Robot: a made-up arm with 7 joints.
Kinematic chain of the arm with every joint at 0, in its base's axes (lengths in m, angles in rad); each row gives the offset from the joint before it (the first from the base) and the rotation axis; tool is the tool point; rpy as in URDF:
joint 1: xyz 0 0 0.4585 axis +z
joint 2: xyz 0 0 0 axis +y
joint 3: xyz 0 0 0.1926 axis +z
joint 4: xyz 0.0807 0 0 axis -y
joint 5: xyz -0.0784 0 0.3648 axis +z
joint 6: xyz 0 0 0 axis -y
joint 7: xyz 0.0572 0 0 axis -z
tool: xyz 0 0 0 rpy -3.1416 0 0
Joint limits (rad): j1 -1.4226..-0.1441 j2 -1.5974..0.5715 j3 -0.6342..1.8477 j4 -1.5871..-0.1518 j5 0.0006..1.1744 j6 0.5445..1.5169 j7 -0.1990..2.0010
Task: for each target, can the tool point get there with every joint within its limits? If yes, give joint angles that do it. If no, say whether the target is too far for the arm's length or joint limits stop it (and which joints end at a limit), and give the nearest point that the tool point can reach.
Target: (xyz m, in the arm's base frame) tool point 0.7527 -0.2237 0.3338
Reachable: no: too far | nearest point 0.5472 -0.1626 0.4188 | short by 0.231 m
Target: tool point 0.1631 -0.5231 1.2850
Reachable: no: too far | nearest point 0.1049 -0.3364 0.9901 | short by 0.354 m
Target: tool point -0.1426 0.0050 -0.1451
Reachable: no: joint limits stop it (at a limit: joint 1, joint 2, joint 3, joint 4, joint 5, joint 6) | nearest point -0.1745 0.4756 0.2785 | short by 0.634 m
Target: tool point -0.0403 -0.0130 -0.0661
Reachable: no: joint limits stop it (at a limit: joint 1, joint 2, joint 3, joint 4, joint 6) | nearest point -0.1741 0.4755 0.2786 | short by 0.613 m
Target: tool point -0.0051 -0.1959 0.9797
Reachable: yes | joints -1.1937 -0.6601 -0.1821 -1.3844 0.1819 0.6856 1.5543
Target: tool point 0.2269 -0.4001 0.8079
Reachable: yes | joints -0.7654 0.0152 -0.3613 -1.2831 0.8475 0.7587 0.0279
